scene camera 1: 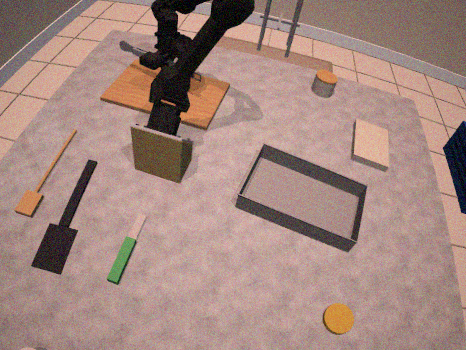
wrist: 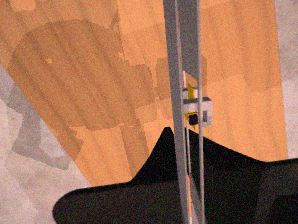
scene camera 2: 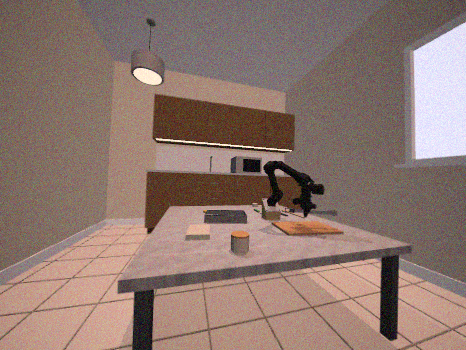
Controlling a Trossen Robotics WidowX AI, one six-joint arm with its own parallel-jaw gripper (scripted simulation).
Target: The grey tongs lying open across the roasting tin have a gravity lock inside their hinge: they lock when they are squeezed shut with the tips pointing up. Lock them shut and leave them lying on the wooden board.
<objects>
same spot on wooden board: (scene camera 2: 312, 227) = (wrist: 152, 140)
</objects>
